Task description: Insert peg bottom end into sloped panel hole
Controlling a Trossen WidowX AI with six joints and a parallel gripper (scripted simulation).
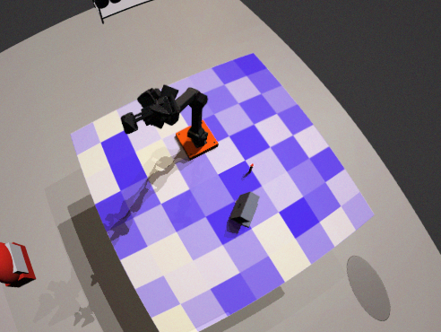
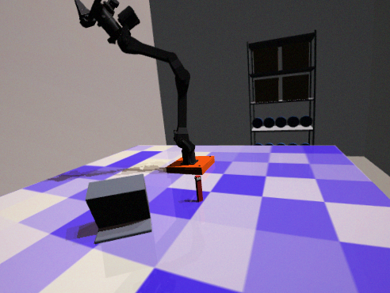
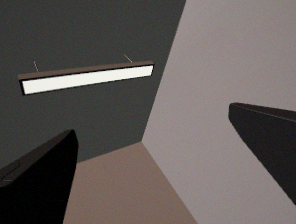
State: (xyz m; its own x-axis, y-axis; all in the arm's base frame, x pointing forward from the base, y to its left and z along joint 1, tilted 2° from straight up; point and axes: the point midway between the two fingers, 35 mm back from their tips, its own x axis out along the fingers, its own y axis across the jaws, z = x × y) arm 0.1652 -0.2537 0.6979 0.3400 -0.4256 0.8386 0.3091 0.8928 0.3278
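Now: the red peg 690 mm below my gripper tip, 440 mm to the left of it and 100 mm ahead of it. The rest, counted from my gripper tip: grey sloped panel (680 mm below, 290 mm to the left, 260 mm ahead).
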